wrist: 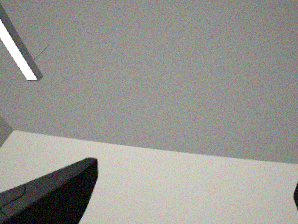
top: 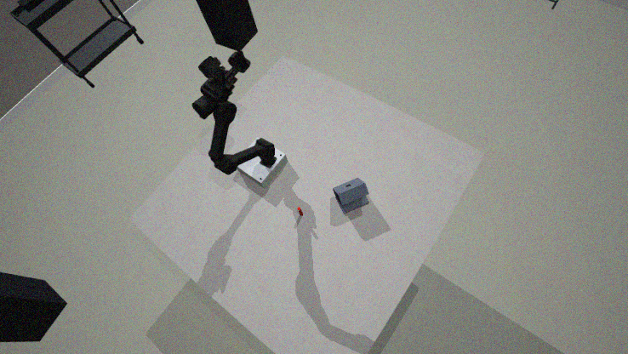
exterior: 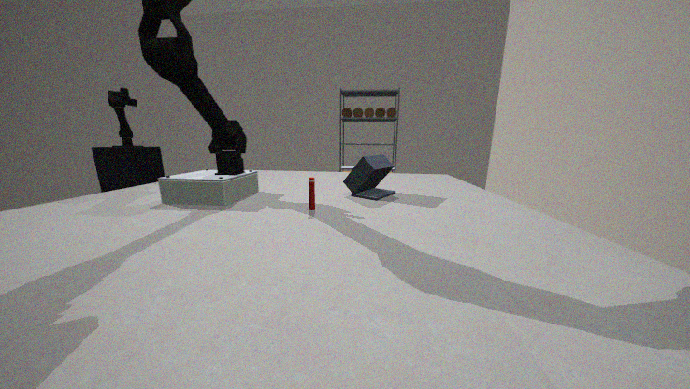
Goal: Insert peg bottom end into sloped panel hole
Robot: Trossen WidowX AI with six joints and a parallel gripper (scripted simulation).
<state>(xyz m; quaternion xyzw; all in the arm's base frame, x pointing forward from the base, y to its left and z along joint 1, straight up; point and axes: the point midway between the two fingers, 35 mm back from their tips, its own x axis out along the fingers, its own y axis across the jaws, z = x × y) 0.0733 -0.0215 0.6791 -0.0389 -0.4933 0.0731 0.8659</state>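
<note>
My gripper tip is now 720 mm above the round red peg, 180 mm short of it and 130 mm to the left of it. Round my gripper tip: grey-blue sloped panel (710 mm below, 340 mm ahead, 60 mm to the left).
</note>
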